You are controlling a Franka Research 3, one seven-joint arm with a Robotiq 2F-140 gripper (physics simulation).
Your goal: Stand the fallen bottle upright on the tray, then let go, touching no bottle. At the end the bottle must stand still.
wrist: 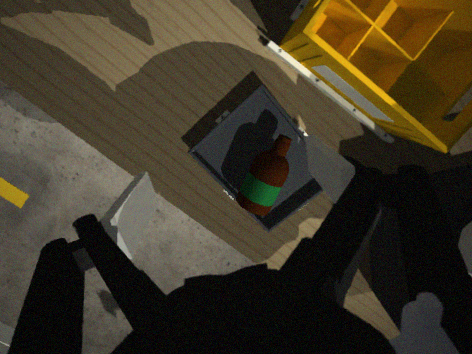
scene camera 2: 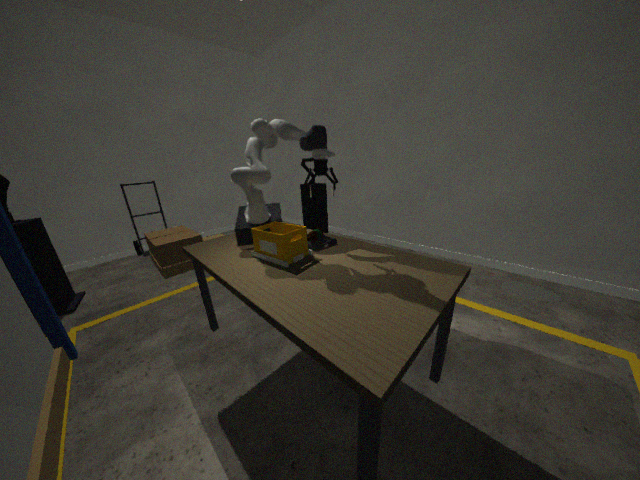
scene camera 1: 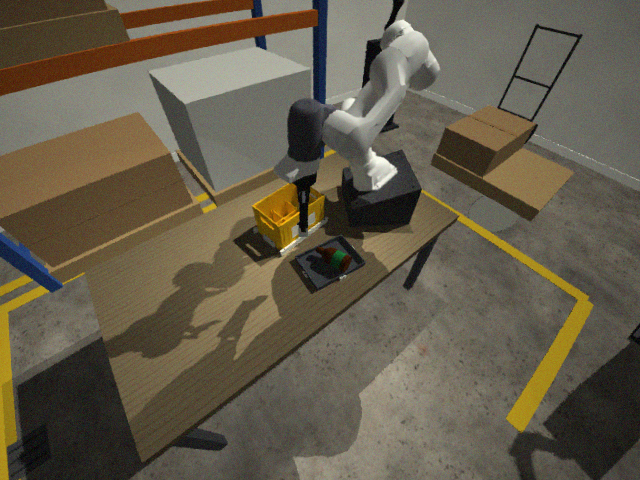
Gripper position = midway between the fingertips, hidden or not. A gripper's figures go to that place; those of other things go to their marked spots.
Scene:
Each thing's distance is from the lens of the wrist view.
my gripper (wrist: 228, 171): 21 cm
brown bottle (wrist: 269, 170): 48 cm

